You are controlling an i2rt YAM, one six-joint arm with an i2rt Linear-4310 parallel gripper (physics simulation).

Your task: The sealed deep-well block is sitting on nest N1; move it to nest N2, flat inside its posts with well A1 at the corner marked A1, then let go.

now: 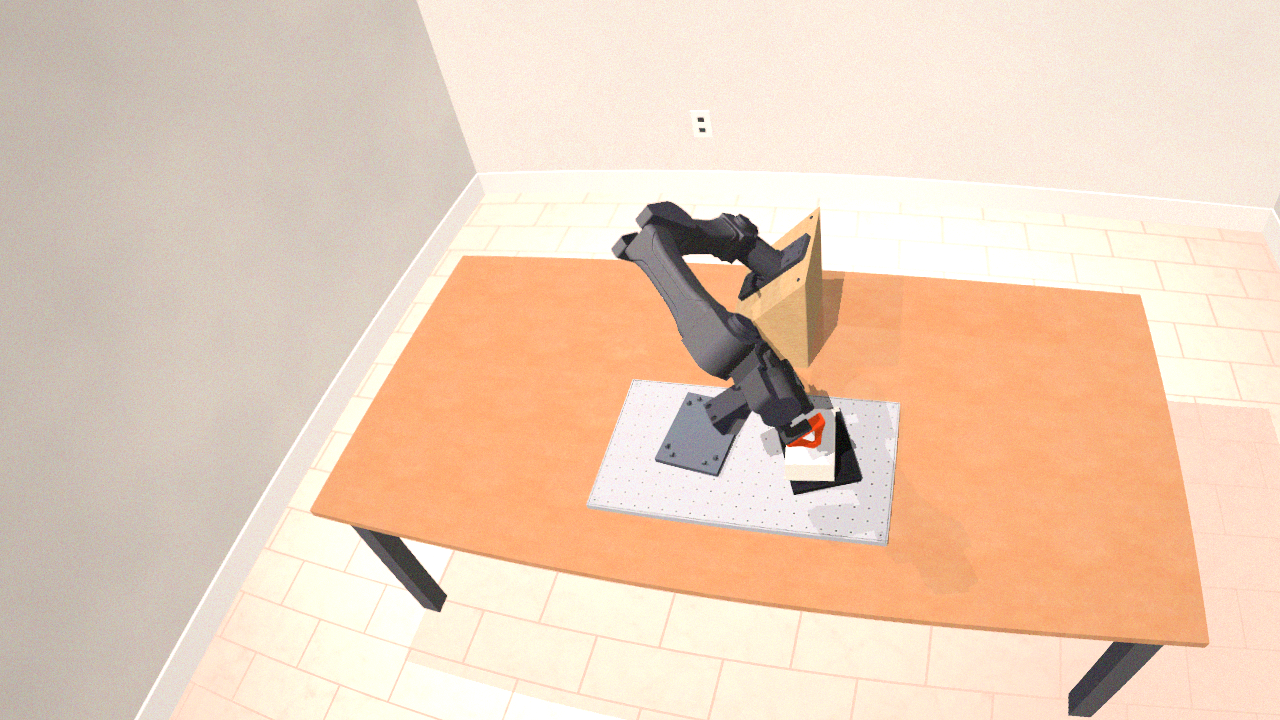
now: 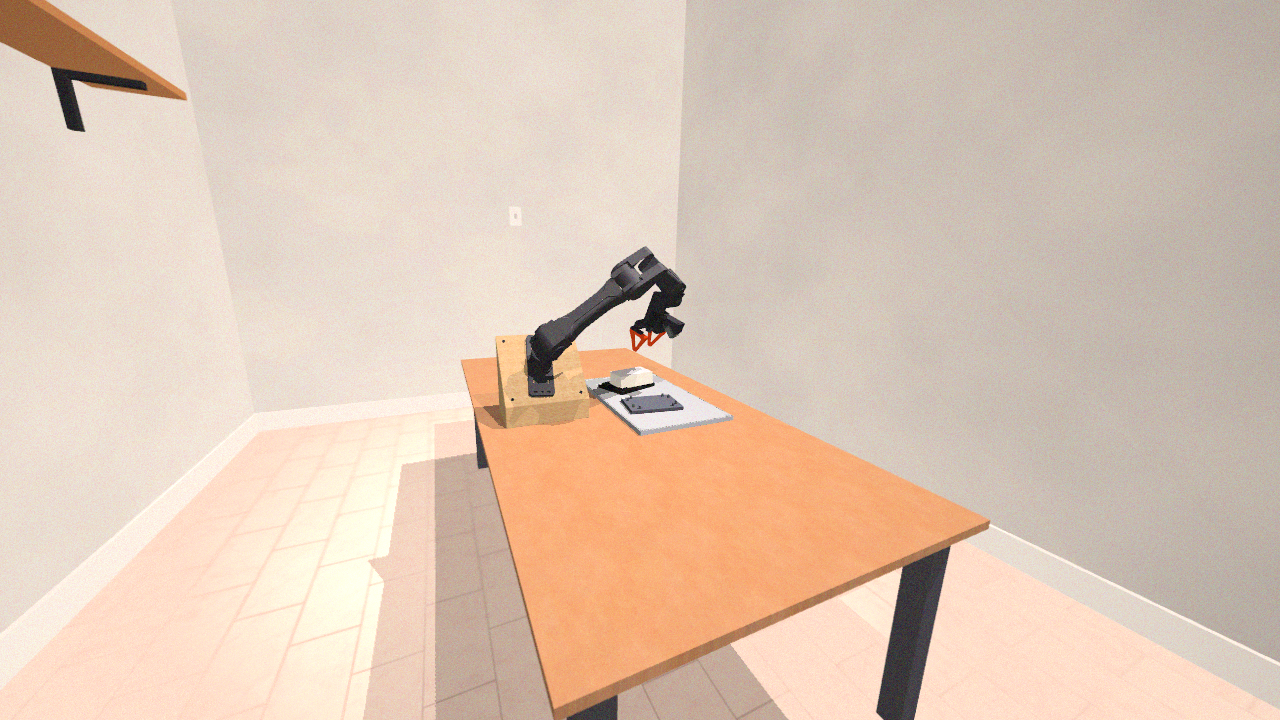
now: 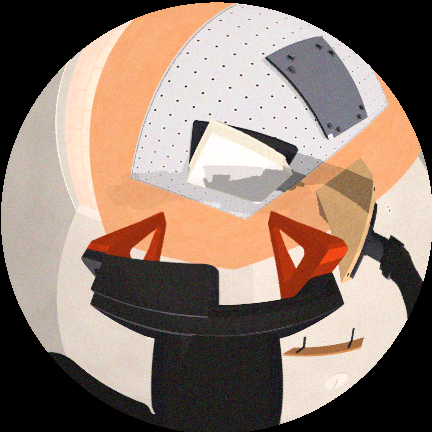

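Seen in the pictures: gripper, fingertip midpoint: point(image 1: 804, 424) point(image 2: 641, 348) point(image 3: 216, 216); arm's base, origin of the base link: point(image 1: 775, 269) point(image 2: 539, 365) point(image 3: 365, 240).
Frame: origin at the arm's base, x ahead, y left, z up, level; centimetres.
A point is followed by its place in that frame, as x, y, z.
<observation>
The sealed deep-well block point(image 1: 810, 469) @[39.0, 15.4, -8.6] point(image 2: 631, 378) @[31.5, 9.5, -8.8] point(image 3: 235, 150) @[36.2, 11.4, -7.5], white with a cream side, sits on the black nest point(image 1: 850, 467) @[35.1, 21.6, -11.5] point(image 2: 614, 387) @[26.1, 11.3, -12.1] point(image 3: 282, 147) @[29.1, 7.9, -12.1], which I take as N1. The block looks turned relative to this nest. The grey nest plate point(image 1: 693, 438) @[34.5, -7.4, -12.0] point(image 2: 651, 403) @[32.0, -7.7, -12.1] point(image 3: 320, 80) @[34.3, -5.0, -12.0], which I take as N2, bears no block; small dark posts stand near its corners, and a small white mark shows at one corner. My gripper point(image 1: 808, 431) @[36.7, 14.0, 0.5] point(image 2: 643, 345) @[36.7, 14.0, 0.5] point(image 3: 216, 216) @[36.7, 14.0, 0.5] is open, orange fingers wide apart, above the block and not touching it. Well A1 cannot be made out.
Both nests are on a light perforated board point(image 1: 626, 483) @[46.0, -16.3, -13.2] point(image 2: 707, 419) @[43.5, -21.7, -13.4] point(image 3: 210, 55) @[45.8, 3.3, -13.2] on the orange-brown table point(image 1: 1029, 447) @[22.3, 53.3, -14.5] point(image 2: 716, 537) @[19.6, -67.3, -14.5]. The arm's base is fixed to a wooden wedge point(image 1: 787, 326) @[11.9, 5.0, -3.3] point(image 2: 547, 411) @[0.7, -8.3, -11.1] beside the board. A wall shelf point(image 2: 107, 58) point(image 3: 325, 348) is farther off.
</observation>
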